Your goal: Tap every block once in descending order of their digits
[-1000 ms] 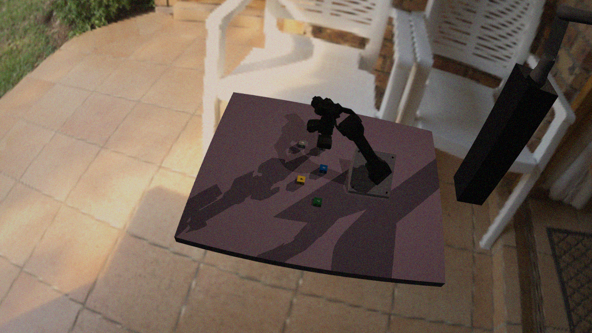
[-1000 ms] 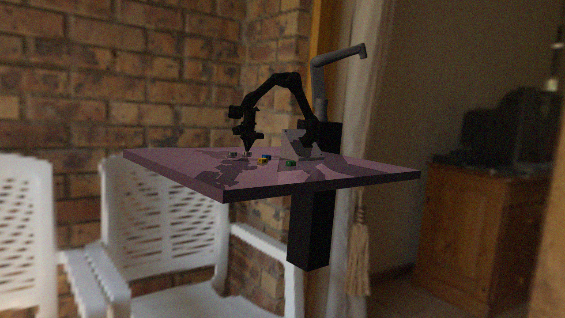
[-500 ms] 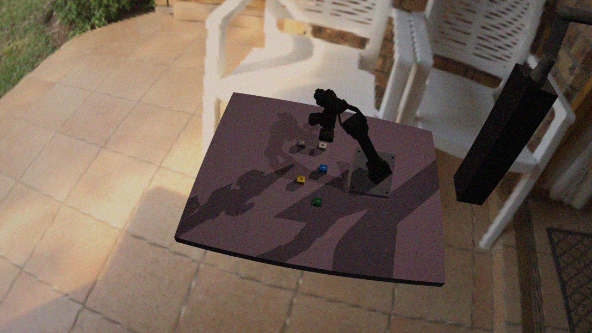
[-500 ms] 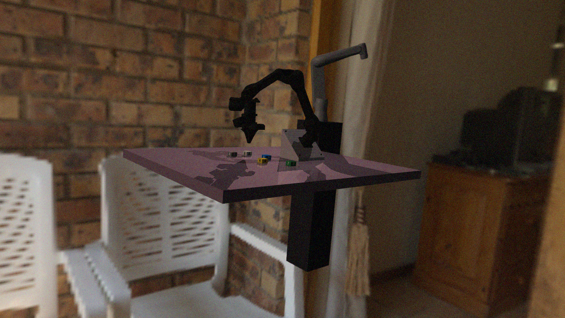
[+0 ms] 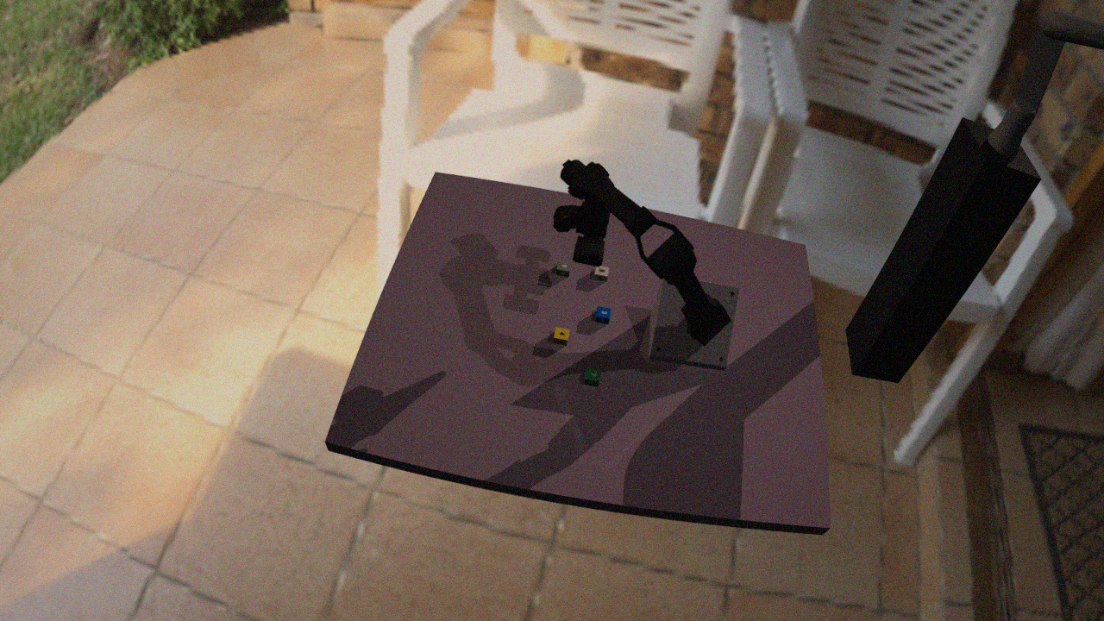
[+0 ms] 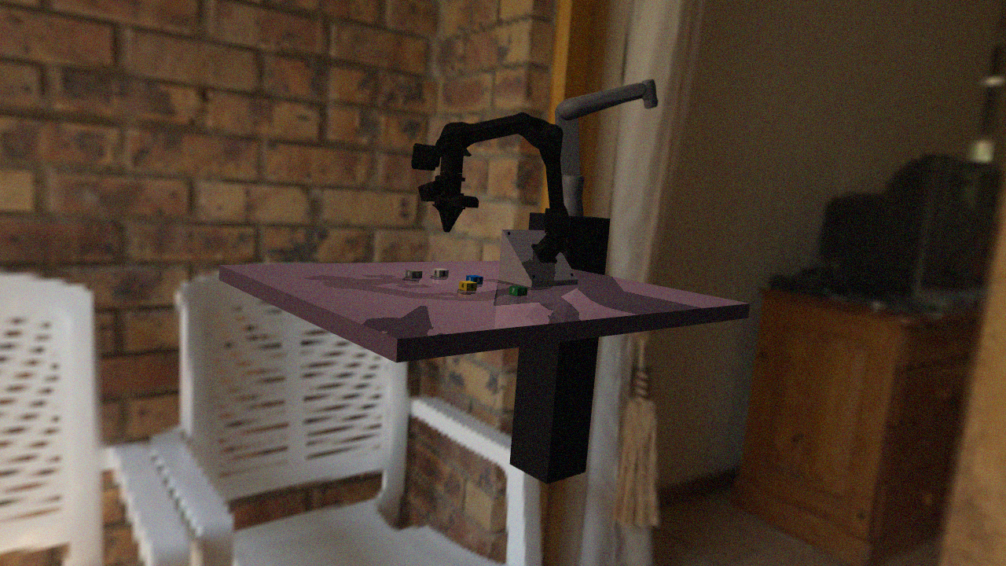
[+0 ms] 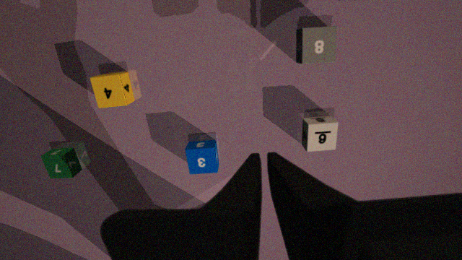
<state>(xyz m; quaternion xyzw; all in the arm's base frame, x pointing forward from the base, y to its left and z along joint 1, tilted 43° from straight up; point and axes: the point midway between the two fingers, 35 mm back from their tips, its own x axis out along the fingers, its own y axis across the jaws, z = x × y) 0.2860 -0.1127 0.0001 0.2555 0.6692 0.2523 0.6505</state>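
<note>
Now: the yellow block 30 mm ahead of my gripper tip, 140 mm to the left of it and 120 mm below it. The rest, counted from my gripper tip: blue block 60 mm behind, 60 mm to the left, 120 mm below; grey block 50 mm ahead, 70 mm to the right, 120 mm below; white block 40 mm behind, 70 mm to the right, 120 mm below.
</note>
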